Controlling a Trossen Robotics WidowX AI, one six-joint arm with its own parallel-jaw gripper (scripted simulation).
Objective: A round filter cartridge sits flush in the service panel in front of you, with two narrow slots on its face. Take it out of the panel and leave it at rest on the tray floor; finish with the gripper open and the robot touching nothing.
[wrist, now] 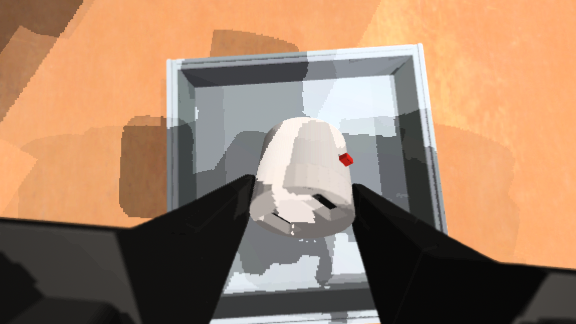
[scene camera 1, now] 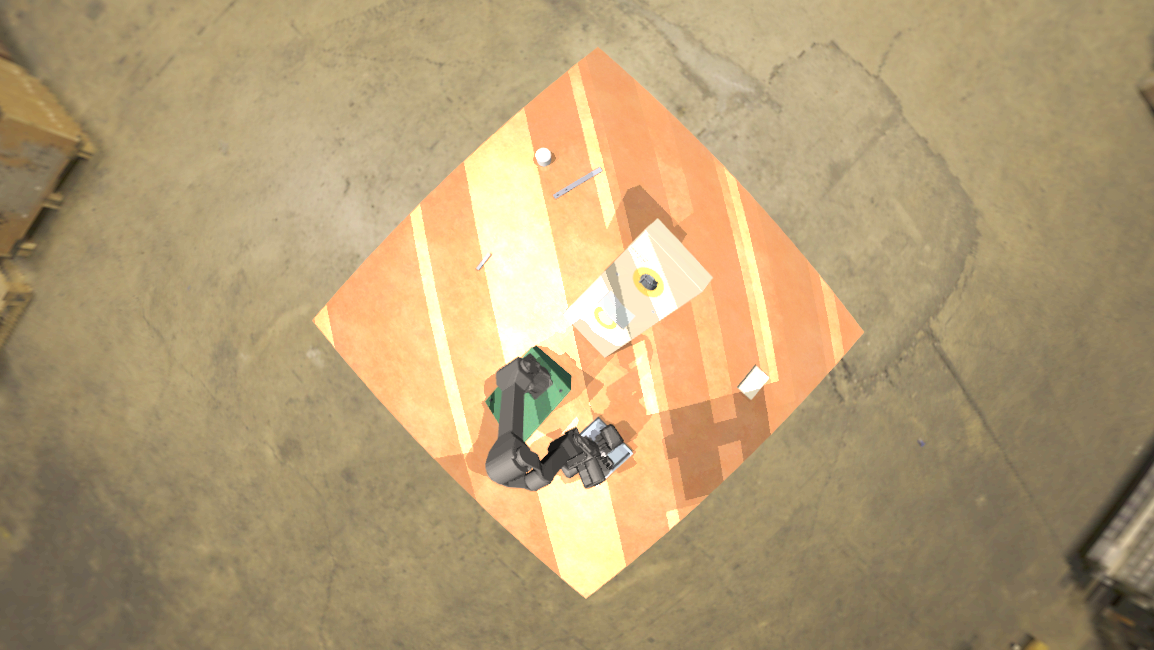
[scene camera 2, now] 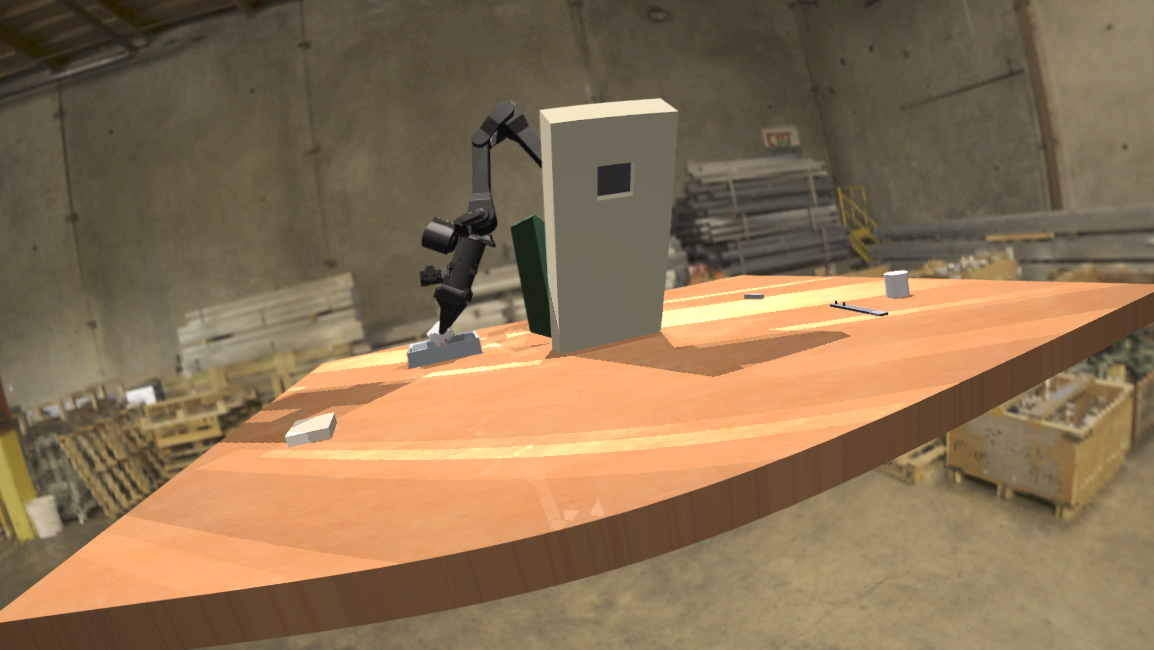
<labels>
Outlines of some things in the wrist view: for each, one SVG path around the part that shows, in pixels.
My gripper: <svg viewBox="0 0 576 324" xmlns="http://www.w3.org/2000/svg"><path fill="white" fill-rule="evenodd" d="M352 184L355 208L352 228L381 324L576 324L575 268L494 260L460 243L455 238L436 229L425 221L418 219L364 185ZM255 175L246 174L180 208L131 227L0 217L0 324L211 324L249 221Z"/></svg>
A round white filter cartridge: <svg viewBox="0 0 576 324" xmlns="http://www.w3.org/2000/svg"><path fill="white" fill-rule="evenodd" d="M282 121L270 129L264 138L250 203L252 219L259 226L272 233L293 238L321 238L345 230L354 221L355 208L349 165L353 164L353 159L347 154L344 137L333 125L316 118L299 117Z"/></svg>
</labels>
